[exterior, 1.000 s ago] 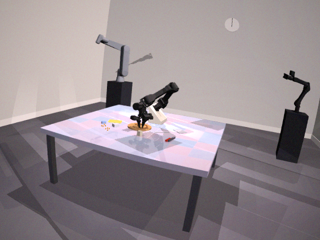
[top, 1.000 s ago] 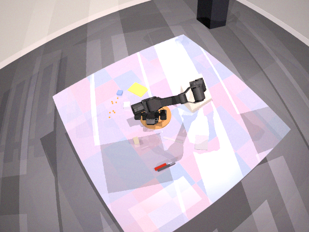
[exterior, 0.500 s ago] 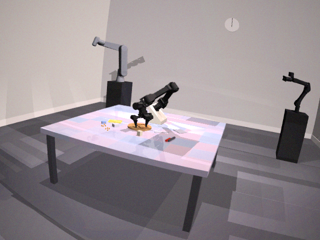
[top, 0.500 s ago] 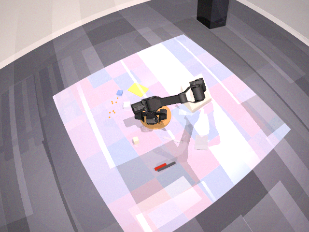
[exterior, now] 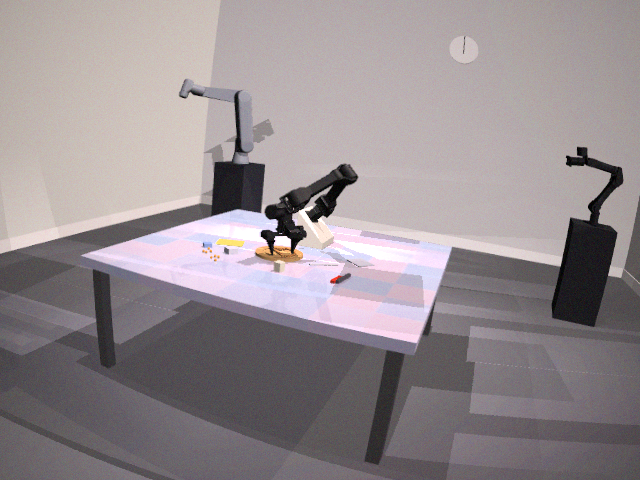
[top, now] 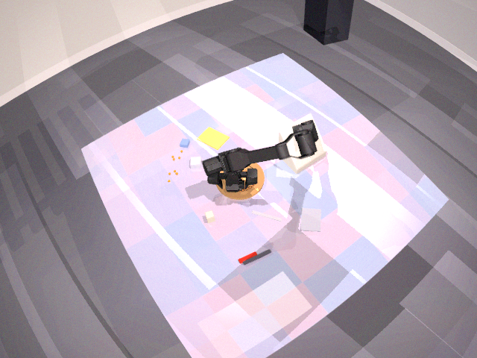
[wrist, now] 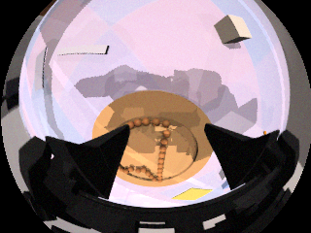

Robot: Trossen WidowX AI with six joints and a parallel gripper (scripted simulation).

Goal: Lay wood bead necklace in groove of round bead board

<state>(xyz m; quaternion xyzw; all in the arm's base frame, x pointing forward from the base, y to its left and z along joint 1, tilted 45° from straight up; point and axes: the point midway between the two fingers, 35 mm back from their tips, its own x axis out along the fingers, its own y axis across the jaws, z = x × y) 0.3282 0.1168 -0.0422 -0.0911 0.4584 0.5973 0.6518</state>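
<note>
The round bead board is 50 mm behind my gripper tip, 40 mm to the right of it and 10 mm below it. Also, from my gripper tip: cream cube 140 mm ahead, 70 mm to the left; white block 80 mm ahead, 200 mm to the right, 10 mm below; thin rod 60 mm behind, 160 mm to the left, 20 mm below.
</note>
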